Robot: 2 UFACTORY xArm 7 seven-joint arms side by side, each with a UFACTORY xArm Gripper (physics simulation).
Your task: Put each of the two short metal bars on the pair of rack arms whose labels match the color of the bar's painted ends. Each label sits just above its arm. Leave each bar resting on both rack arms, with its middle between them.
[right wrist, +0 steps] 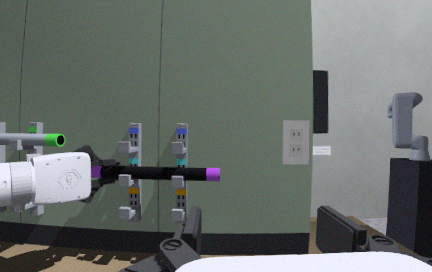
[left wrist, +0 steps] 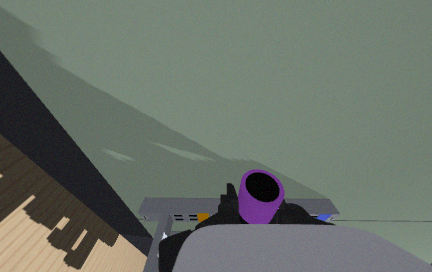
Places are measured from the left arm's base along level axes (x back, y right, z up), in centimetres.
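Where they show: left gripper, fingertip midpoint: [right wrist: 117,170]; right gripper, fingertip midpoint: [right wrist: 259,226].
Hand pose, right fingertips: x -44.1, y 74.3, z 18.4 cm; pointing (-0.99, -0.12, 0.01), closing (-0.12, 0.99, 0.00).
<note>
After its pixels a point has its place.
A black bar with purple ends [left wrist: 257,207] @(x -70.5, y 37.9, z 15.2 cm) [right wrist: 155,173] @(x -72.2, y 53.9, z 16.0 cm) lies level across the middle pair of arms [right wrist: 125,180] @(x -69.5, y 48.0, z 14.7 cm) [right wrist: 177,181] @(x -70.8, y 59.7, z 14.8 cm), below teal labels [right wrist: 133,161] @(x -74.6, y 47.1, z 18.2 cm) [right wrist: 181,162] @(x -75.9, y 59.0, z 18.2 cm). Whether it still presses on them is hard to tell. My left gripper [left wrist: 246,196] @(x -74.5, y 42.6, z 15.8 cm) [right wrist: 117,170] @(x -74.5, y 42.6, z 15.8 cm) is shut on this bar near its left end, partly hidden by its own body in the left wrist view. A grey bar with green ends [right wrist: 25,139] @(x -67.6, y 22.0, z 23.3 cm) lies level at the far left of the right wrist view, above arms beside a green label [right wrist: 32,129] @(x -71.5, y 19.2, z 25.9 cm). My right gripper [right wrist: 259,226] @(x -44.1, y 74.3, z 18.4 cm) is open and empty.
Arms with blue labels [right wrist: 133,130] @(x -74.6, y 47.0, z 25.9 cm) are above the purple-ended bar, and arms with orange labels [right wrist: 133,191] @(x -74.6, y 47.0, z 10.7 cm) [left wrist: 203,217] @(x -74.6, y 46.9, z 10.9 cm) are below it. A wall outlet [right wrist: 295,142] @(x -81.2, y 87.6, z 23.4 cm) is to the right. A dark pedestal [right wrist: 410,205] with a grey device [right wrist: 403,120] stands at the far right.
</note>
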